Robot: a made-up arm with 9 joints. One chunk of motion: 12 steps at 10 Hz.
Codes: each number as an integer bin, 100 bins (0 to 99) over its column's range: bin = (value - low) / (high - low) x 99, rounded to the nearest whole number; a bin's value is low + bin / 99 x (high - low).
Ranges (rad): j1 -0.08..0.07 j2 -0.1..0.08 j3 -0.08..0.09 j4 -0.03..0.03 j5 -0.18..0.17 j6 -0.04..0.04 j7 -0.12..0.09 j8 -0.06..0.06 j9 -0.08..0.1
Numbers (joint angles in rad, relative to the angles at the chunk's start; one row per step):
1: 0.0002 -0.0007 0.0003 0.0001 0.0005 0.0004 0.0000 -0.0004 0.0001
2: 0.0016 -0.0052 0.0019 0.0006 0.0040 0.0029 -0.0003 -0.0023 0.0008
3: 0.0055 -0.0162 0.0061 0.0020 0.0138 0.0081 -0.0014 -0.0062 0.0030
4: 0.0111 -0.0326 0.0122 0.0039 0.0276 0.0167 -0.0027 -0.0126 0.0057
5: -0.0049 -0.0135 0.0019 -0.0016 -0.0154 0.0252 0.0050 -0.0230 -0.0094
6: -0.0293 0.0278 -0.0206 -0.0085 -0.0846 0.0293 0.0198 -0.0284 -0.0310
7: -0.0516 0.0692 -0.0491 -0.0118 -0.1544 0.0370 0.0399 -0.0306 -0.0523
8: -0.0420 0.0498 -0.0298 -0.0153 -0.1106 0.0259 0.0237 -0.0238 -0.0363
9: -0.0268 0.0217 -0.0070 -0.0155 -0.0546 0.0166 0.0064 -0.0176 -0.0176
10: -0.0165 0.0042 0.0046 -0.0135 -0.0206 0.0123 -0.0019 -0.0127 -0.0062
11: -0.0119 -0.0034 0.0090 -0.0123 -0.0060 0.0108 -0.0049 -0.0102 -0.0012
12: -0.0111 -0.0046 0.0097 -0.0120 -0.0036 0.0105 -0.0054 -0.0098 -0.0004
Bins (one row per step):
1: 53 55 47 50 51 50 57 49 44
2: 54 52 48 50 52 53 56 48 44
3: 56 46 50 53 55 60 56 44 46
4: 60 37 54 56 59 70 55 39 47
5: 50 48 48 47 47 81 59 31 39
6: 33 70 35 35 27 86 66 26 27
7: 19 93 18 30 7 95 75 24 15
8: 25 82 29 24 20 82 68 30 24
9: 35 67 43 24 35 70 60 35 34
10: 42 57 49 27 45 65 56 39 41
11: 45 53 52 29 49 63 54 41 43
12: 45 52 52 30 50 62 54 41 44

